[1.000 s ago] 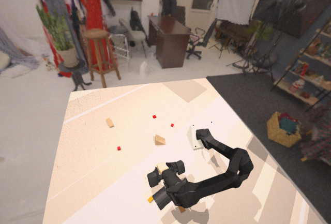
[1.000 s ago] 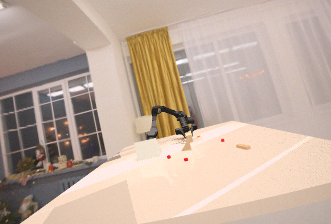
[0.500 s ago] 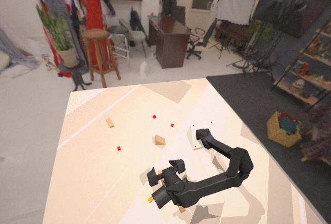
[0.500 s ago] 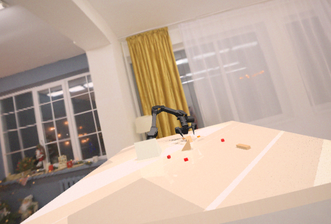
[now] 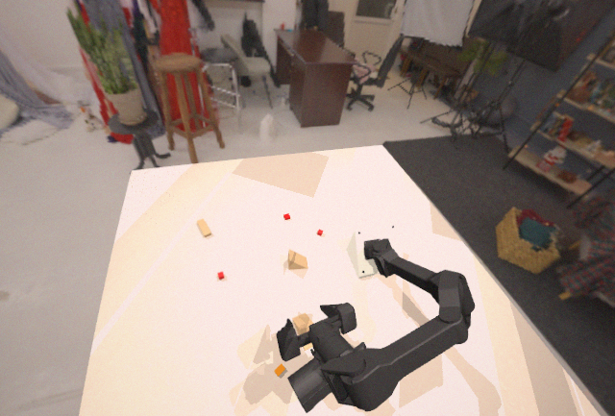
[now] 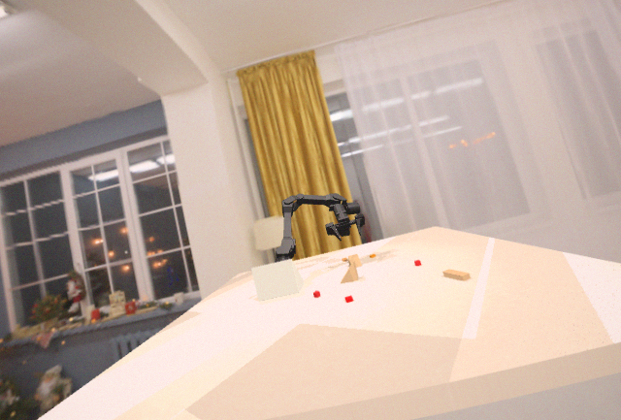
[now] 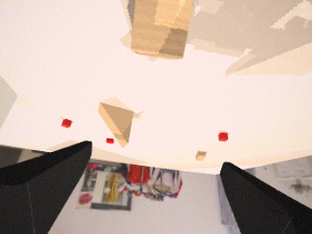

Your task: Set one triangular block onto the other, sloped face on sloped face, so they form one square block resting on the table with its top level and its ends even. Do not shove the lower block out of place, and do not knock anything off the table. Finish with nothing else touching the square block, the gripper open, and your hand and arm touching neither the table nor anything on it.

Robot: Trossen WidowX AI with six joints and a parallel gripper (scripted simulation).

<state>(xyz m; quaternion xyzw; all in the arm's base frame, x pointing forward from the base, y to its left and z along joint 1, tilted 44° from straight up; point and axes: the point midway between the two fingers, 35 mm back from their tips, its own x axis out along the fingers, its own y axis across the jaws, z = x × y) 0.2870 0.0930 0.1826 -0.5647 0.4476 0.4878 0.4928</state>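
My gripper tip is now 2 cm past the tan triangular block, 20 cm to the left of it and 11 cm above it. Also, from my gripper tip: tan bar (27 cm ahead, 40 cm to the right, 12 cm below); then orange-brown bar (6 cm behind, 16 cm to the left, 12 cm below); then orange block (8 cm ahead, 9 cm to the left, 12 cm below).
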